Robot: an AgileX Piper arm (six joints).
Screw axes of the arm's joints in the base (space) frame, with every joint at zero. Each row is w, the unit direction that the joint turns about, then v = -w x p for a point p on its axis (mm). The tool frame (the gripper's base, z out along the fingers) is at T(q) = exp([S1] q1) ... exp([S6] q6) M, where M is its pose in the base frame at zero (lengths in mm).
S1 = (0, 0, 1, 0.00, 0.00, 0.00)
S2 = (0, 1, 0, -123.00, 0.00, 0.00)
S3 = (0, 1, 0, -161.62, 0.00, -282.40)
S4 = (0.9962, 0, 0.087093, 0.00, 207.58, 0.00)
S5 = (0, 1, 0, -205.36, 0.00, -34.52)
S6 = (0.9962, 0, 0.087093, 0.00, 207.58, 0.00)
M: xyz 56.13 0.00 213.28 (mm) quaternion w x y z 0.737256 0 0.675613 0
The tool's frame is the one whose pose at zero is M.
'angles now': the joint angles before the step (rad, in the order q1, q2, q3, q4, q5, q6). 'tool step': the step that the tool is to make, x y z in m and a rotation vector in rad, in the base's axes. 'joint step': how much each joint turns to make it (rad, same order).
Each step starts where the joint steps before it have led.
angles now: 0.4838, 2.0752, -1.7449, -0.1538, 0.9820, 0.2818
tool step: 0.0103, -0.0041, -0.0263, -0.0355, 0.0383, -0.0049
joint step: -0.0165, 0.0636, -0.0081, -0.0122, -0.0063, -0.0079
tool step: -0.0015, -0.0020, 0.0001, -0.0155, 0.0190, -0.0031
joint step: -0.0013, -0.0011, -0.0008, -0.0038, 0.0260, -0.0013
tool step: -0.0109, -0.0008, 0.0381, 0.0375, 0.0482, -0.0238
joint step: -0.0002, -0.0541, -0.0652, 0.0647, 0.1455, -0.0113
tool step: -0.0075, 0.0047, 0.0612, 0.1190, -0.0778, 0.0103
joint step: 0.0027, -0.0647, -0.1244, 0.0777, 0.0649, -0.0192
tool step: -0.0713, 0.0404, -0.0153, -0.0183, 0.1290, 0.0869
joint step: 0.1653, -0.1242, 0.2418, 0.0274, 0.0030, 0.0806
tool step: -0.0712, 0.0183, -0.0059, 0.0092, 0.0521, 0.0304
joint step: 0.1566, -0.1436, 0.2260, 0.0117, -0.0495, 0.1276
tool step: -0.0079, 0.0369, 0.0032, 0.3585, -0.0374, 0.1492
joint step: 0.0236, 0.0001, 0.0334, 0.3306, -0.2837, -0.2586
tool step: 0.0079, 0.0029, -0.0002, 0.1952, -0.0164, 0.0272
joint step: -0.0413, -0.0025, 0.0474, 0.2712, -0.1298, -0.2410
